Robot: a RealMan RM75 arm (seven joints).
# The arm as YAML. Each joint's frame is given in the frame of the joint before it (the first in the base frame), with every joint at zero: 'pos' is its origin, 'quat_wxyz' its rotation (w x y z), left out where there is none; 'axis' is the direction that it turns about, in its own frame. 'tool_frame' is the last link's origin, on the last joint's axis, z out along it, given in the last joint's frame.
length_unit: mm
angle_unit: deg
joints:
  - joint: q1
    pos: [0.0, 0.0, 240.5]
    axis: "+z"
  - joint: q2
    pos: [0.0, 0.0, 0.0]
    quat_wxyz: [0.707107, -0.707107, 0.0, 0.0]
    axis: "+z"
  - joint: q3
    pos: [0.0, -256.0, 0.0]
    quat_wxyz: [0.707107, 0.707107, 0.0, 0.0]
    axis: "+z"
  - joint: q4
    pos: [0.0, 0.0, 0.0]
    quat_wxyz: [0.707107, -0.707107, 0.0, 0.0]
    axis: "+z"
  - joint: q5
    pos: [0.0, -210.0, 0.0]
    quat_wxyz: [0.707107, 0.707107, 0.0, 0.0]
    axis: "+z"
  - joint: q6
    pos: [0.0, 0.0, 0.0]
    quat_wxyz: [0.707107, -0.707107, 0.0, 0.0]
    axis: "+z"
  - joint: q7
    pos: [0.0, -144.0, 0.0]
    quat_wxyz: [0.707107, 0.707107, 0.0, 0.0]
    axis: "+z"
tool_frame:
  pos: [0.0, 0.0, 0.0]
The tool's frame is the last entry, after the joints.
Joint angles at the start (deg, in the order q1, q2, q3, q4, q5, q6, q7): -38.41 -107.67 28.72 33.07 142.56 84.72 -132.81
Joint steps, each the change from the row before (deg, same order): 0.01 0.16 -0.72 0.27 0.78 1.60 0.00; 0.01 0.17 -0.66 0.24 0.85 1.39 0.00; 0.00 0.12 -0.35 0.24 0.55 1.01 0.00; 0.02 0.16 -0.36 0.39 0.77 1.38 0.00; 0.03 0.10 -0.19 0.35 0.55 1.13 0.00; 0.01 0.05 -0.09 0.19 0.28 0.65 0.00; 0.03 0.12 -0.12 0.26 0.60 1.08 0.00; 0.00 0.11 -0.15 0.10 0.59 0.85 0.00; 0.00 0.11 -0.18 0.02 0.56 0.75 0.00; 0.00 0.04 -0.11 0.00 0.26 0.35 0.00; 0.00 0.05 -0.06 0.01 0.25 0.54 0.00; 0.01 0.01 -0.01 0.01 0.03 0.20 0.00; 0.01 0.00 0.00 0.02 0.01 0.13 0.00; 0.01 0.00 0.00 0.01 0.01 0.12 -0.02; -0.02 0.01 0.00 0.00 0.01 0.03 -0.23; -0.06 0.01 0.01 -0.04 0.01 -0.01 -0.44
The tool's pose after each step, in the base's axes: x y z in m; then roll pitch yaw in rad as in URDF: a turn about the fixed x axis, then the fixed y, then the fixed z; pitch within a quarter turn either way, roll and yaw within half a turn. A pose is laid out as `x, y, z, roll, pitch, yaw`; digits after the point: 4 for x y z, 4 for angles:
-0.3170, 0.3624, 0.0713, -3.0452, -0.3073, 1.3533
-0.3171, 0.3596, 0.0732, -3.0525, -0.2934, 1.3567
-0.3169, 0.3578, 0.0748, -3.0568, -0.2827, 1.3573
-0.3168, 0.3551, 0.0769, -3.0608, -0.2667, 1.3573
-0.3165, 0.3529, 0.0784, -3.0643, -0.2530, 1.3567
-0.3162, 0.3517, 0.0792, -3.0669, -0.2452, 1.3563
-0.3162, 0.3493, 0.0805, -3.0695, -0.2298, 1.3565
-0.3164, 0.3472, 0.0813, -3.0719, -0.2163, 1.3579
-0.3167, 0.3452, 0.0820, -3.0746, -0.2040, 1.3604
-0.3168, 0.3443, 0.0822, -3.0764, -0.1986, 1.3619
-0.3167, 0.3430, 0.0824, -3.0800, -0.1904, 1.3630
-0.3165, 0.3425, 0.0825, -3.0821, -0.1880, 1.3634
-0.3164, 0.3422, 0.0825, -3.0834, -0.1865, 1.3635
-0.3163, 0.3419, 0.0825, -3.0847, -0.1850, 1.3640
-0.3162, 0.3420, 0.0825, -3.0856, -0.1849, 1.3677
-0.3159, 0.3423, 0.0825, -3.0871, -0.1849, 1.3748

